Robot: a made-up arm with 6 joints.
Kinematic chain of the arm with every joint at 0, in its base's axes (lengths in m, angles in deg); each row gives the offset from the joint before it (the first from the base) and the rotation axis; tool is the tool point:
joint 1: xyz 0 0 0.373 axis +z
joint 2: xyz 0.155 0 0 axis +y
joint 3: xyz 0 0 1.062 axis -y
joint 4: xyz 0 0 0.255 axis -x
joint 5: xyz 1.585 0 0 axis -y
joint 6: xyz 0.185 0 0 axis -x
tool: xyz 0 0 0
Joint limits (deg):
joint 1: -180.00..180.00
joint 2: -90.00..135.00
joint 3: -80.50..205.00
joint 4: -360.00..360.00
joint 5: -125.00..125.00
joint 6: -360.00..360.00
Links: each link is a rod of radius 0.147 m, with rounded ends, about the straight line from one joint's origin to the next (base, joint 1, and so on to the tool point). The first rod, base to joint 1, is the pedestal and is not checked.
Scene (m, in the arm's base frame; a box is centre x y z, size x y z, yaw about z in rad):
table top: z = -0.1
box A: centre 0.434 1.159 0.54 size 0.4 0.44 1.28 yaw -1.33
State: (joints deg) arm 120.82 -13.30 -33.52 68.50 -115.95 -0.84
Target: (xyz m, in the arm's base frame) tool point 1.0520 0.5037 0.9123
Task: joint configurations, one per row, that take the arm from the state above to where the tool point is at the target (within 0.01 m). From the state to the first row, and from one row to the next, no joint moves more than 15 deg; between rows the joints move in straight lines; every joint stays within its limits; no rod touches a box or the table.
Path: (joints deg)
1: 108.63 -21.31 -27.50 58.48 -117.76 12.99
2: 96.45 -29.31 -21.47 48.45 -119.57 26.82
3: 84.26 -37.32 -15.45 38.43 -121.38 40.65
4: 72.07 -45.32 -9.43 28.40 -123.19 54.48
5: 59.89 -53.33 -3.40 18.38 -125.00 68.31
6: 54.59 -47.82 -12.57 28.78 -122.91 54.48
7: 49.29 -42.32 -21.73 39.18 -120.83 40.65
8: 43.99 -36.81 -30.89 49.58 -118.74 26.82
9: 38.69 -31.31 -40.05 59.99 -116.65 12.99
10: 33.39 -25.81 -49.21 70.39 -114.57 -0.84

